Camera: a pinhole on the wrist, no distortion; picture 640 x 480 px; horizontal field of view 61.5 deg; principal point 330.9 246.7 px. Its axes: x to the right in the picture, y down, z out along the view. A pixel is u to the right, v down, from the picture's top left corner.
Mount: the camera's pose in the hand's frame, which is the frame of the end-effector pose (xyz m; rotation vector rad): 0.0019 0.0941 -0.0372 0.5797 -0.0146 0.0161
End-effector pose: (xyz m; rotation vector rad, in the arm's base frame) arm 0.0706 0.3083 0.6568 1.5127 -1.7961 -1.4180
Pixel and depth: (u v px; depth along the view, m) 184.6 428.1 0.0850
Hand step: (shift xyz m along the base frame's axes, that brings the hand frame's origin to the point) -0.0670 0.0347 0.0481
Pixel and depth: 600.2 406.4 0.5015
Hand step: -0.4321 -0.0098 -0.3094
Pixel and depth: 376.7 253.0 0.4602
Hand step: -0.2187 0.1355 -0.2865
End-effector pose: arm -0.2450 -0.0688 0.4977 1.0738 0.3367 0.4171
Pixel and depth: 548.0 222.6 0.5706
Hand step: 0.4352 -0.3200 -0.0380
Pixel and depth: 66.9 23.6 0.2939
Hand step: -0.0326 -0.2468 -0.0826
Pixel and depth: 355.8 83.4 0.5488
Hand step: 0.2311 -0.3858 -0.1659
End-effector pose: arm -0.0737 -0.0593 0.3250 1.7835 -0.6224 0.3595
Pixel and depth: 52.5 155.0 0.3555
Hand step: -0.0765 -0.1396 -0.2866
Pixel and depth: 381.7 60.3 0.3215
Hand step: 0.1147 -0.1346 -0.1722
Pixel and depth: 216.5 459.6 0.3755
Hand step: -0.1005 -0.3229 -0.1422
